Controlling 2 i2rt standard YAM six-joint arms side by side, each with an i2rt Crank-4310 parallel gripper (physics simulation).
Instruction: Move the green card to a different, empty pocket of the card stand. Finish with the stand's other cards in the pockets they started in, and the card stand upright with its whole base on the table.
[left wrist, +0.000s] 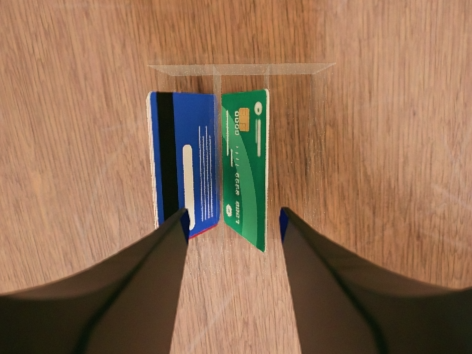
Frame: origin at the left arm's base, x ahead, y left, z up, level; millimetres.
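Where they show: left gripper, between the fingertips: (234, 211).
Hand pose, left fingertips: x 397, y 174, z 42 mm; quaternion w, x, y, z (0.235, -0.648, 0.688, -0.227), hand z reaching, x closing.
Observation:
Things, the pixels of their top centre, and the offset from my left fingertips. Level surfaces: height alone.
- green card, centre of its top: (241, 176) 15 mm ahead, 4 mm right, 11 mm down
- blue card, centre of its top: (182, 176) 16 mm ahead, 27 mm left, 13 mm down
- wooden table, height of its surface: 61 mm down
The green card (245, 165) stands in the middle pocket of the clear card stand (295, 69), leaning, with its chip face showing. A blue card (197, 125) with a black stripe is in the left pocket, and a thin red edge shows at its lower end. The right pocket holds no card. My left gripper (234, 211) is open. Its fingertips show on both sides of the green card's near end, the left one overlapping the blue card in view and the right one just right of the green card. My right gripper does not show.
The wooden table (400, 125) surrounds the stand. The stand's clear dividers and right wall are faint and hard to make out.

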